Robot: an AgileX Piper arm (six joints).
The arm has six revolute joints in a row. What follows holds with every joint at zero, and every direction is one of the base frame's.
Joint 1 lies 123.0 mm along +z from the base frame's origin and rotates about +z.
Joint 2 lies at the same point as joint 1 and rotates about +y.
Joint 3 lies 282.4 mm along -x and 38.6 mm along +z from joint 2 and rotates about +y.
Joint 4 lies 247.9 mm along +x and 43.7 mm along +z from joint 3 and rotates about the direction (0.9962, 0, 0.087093).
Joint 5 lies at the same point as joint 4 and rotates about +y.
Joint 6 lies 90.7 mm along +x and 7.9 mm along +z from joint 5 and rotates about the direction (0.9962, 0, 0.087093).
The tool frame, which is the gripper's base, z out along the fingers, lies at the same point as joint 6; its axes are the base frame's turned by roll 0.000, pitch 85.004 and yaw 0.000 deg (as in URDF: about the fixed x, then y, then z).
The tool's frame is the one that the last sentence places.
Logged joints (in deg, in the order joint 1, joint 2, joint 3, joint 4, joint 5, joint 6), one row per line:
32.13, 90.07, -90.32, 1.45, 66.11, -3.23
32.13, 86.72, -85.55, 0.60, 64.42, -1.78
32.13, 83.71, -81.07, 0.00, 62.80, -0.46
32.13, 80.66, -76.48, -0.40, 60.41, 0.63
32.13, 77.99, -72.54, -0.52, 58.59, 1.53
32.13, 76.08, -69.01, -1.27, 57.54, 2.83
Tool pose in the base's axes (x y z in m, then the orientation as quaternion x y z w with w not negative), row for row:
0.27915, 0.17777, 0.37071, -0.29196, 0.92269, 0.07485, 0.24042
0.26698, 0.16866, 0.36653, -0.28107, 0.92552, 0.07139, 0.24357
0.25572, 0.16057, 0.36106, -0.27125, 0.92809, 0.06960, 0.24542
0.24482, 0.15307, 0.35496, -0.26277, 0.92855, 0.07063, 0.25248
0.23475, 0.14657, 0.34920, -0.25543, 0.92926, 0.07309, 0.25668
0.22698, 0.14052, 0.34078, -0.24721, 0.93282, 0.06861, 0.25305
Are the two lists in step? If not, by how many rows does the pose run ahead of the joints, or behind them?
They are in step.
